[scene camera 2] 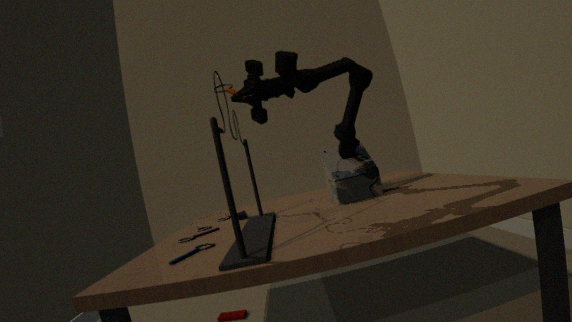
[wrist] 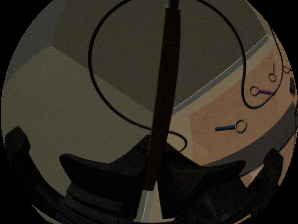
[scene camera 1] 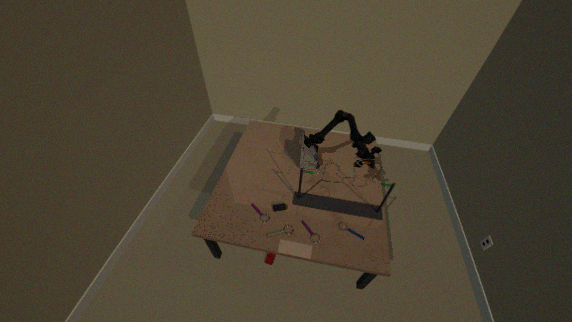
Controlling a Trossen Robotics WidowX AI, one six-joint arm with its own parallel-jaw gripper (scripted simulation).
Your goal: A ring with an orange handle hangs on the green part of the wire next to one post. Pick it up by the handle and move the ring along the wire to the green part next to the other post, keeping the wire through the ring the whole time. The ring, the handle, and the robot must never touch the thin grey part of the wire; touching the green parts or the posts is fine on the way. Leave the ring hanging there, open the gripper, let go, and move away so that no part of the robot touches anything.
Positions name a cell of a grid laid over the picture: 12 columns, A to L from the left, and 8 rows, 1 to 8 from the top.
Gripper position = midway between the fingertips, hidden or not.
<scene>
I see my gripper (scene camera 2: E3).
My gripper shows as well in the wrist view (wrist: G5).
</scene>
